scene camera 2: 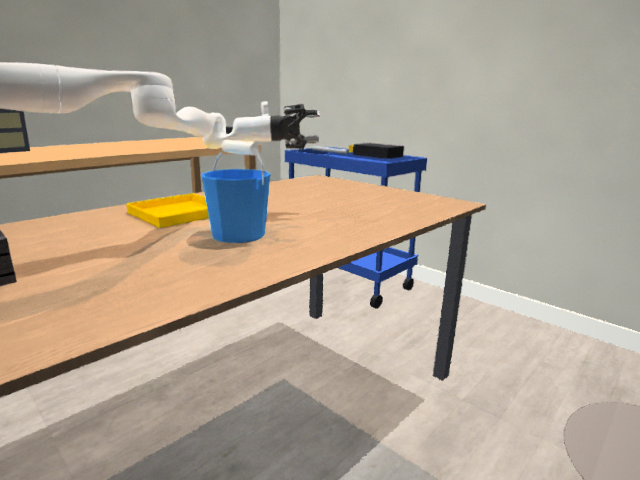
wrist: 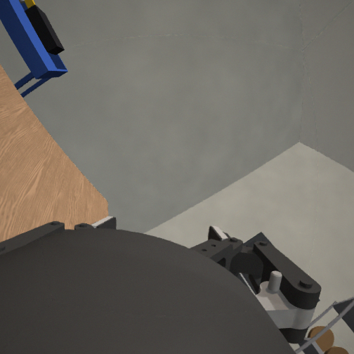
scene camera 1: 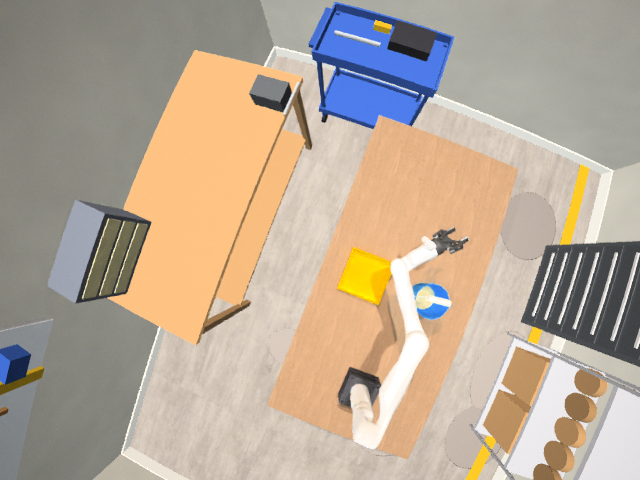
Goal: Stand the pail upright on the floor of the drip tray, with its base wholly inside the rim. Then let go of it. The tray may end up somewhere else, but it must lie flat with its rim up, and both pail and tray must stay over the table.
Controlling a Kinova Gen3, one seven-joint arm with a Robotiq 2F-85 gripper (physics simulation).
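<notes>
The blue pail stands upright on the table, with its white handle grip raised above the opening. The yellow drip tray lies flat with its rim up, beside the pail and apart from it. My gripper is open and empty. It points sideways in the air above the table, beyond the pail and higher than the pail's rim. The pail and tray do not show in the wrist view.
The wooden table carries the arm's dark base. My forearm passes between tray and pail in the overhead view. A blue cart stands past the table's far end.
</notes>
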